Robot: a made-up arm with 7 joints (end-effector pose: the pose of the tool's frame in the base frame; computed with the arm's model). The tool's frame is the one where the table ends. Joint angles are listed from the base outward.
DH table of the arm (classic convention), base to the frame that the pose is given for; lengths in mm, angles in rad. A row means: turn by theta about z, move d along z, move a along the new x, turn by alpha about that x. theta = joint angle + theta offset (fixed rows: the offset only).
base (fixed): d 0, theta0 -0.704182, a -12.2, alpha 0
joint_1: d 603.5, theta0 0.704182, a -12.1, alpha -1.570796
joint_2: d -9, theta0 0, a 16.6, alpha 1.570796
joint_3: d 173.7, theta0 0, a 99.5, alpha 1.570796
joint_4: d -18.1, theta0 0, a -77.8, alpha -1.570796
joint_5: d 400.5, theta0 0, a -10.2, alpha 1.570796
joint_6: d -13.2, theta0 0, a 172.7, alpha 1.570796
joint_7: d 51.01, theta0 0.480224, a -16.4, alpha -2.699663
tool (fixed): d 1.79, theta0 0.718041, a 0, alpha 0
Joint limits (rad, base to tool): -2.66..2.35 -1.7..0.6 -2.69..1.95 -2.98..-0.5 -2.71..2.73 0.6..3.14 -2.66..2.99
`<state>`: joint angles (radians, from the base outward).
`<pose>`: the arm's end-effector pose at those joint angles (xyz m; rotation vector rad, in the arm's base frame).
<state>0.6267 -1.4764 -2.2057 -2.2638 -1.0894 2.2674 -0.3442</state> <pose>0.3579 -0.3863 0.3352 0.8960 -0.6963 -0.1263</pose>
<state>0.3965 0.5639 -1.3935 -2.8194 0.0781 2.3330 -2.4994</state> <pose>0.0820 -0.4377 0.2888 1.2072 0.3745 1.2732</pose>
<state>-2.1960 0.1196 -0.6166 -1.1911 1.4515 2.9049 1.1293</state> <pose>-0.5766 -0.0620 1.0316 0.6340 1.8131 0.6492</pose>
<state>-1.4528 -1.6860 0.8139 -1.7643 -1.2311 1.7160 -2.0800</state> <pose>0.4539 0.2680 1.0671 -0.8656 1.8427 -0.1276</pose>
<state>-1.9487 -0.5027 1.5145 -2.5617 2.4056 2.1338 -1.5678</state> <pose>0.3237 -0.3140 0.3856 0.5968 -1.5336 -0.2369</pose>
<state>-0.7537 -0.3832 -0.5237 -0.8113 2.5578 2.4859 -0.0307</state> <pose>-0.0948 -0.3251 1.2609 -1.5564 2.4226 -0.2563</pose>
